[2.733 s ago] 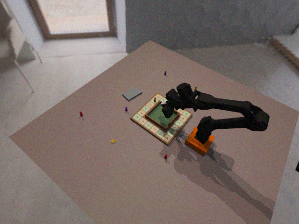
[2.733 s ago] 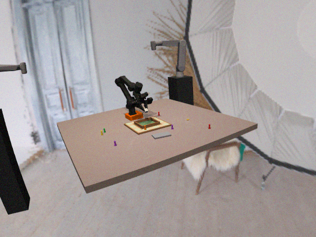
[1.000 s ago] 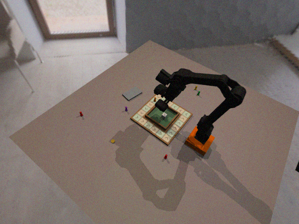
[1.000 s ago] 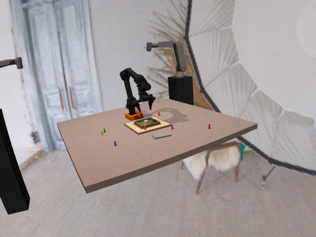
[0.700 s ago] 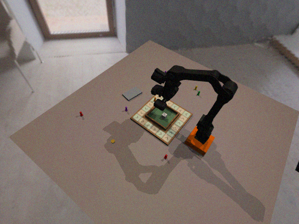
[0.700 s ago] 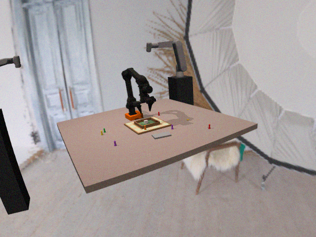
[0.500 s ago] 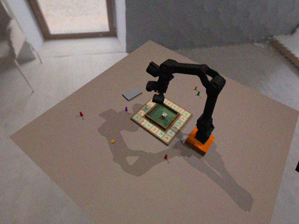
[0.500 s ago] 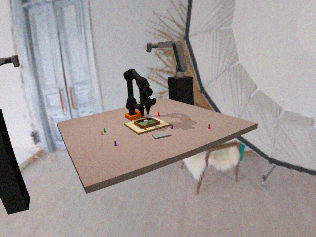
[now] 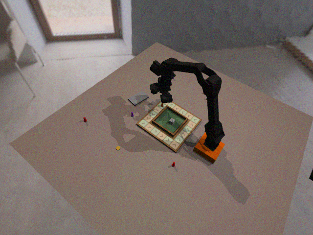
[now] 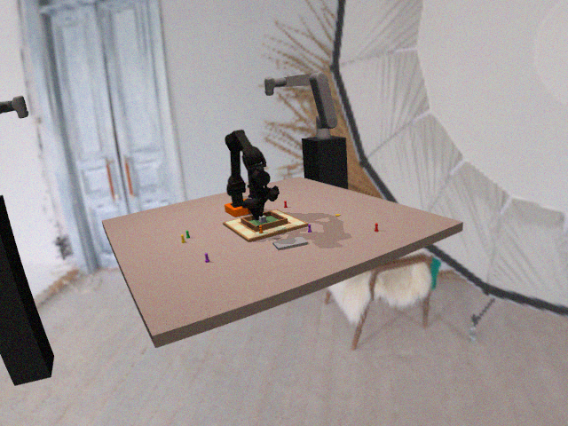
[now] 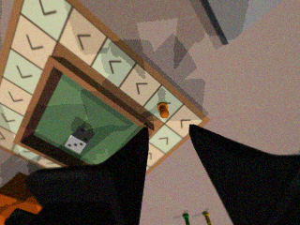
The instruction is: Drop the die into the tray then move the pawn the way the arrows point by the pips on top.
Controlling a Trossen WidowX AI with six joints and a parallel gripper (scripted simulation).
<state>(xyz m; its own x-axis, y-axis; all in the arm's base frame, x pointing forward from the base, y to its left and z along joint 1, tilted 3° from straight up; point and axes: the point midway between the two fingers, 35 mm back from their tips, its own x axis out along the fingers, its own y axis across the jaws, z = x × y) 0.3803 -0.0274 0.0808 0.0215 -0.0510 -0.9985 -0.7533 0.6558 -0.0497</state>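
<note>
My gripper tip is 5 cm above the orange pawn. Also, from my gripper tip: grey card 16 cm ahead, 7 cm below, 6 cm to the left; white die 13 cm behind, 6 cm to the left, 5 cm below; green dice tray 11 cm behind, 7 cm below, 6 cm to the left.
</note>
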